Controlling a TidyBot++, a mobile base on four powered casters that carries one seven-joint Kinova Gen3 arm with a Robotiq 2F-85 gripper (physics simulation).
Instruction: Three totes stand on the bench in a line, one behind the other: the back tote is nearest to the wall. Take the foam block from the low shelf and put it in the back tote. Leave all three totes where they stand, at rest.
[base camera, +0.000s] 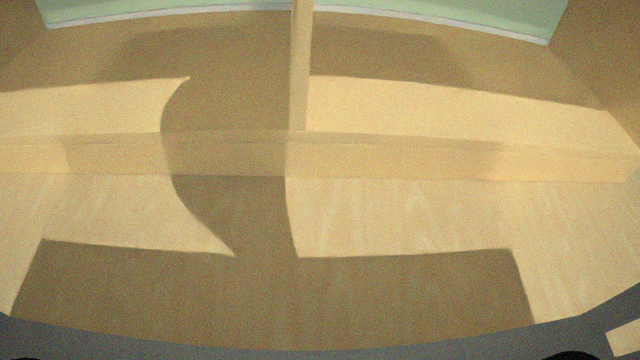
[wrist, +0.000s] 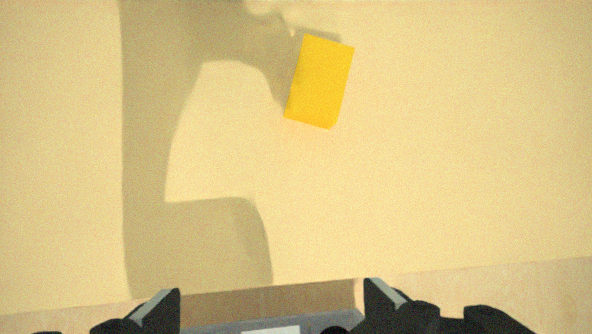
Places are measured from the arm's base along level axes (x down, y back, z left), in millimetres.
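Where they show: gripper, between the fingertips: (wrist: 273, 304).
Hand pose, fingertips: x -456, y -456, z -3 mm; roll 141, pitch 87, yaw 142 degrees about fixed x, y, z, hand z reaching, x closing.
Observation:
Each offset is from my fingertips to the top centre of the thing. "pt": to the spot under its first point. Level surfaces: height alone.
A yellow foam block {dx +198, dy -175, dz -71 mm} (wrist: 320, 82) lies on a pale wooden surface {dx +243 mm} (wrist: 450, 150) in the wrist view, above and a little right of the image centre, slightly turned. My gripper (wrist: 273, 304) is open, with its two dark fingertips far apart at the bottom of the wrist view. The block is beyond the fingertips, apart from them and not between them. The gripper and the block do not show in the base view. The three totes do not show in either view.
In the base view an upright wooden divider {pt dx +684, dy +65, dz +9 mm} (base camera: 300, 60) stands behind a low wooden front board (base camera: 400, 162), with a green wall (base camera: 175, 2) at the back. The surface's near edge crosses the lower wrist view, with the grey robot base (wrist: 215, 326) below it.

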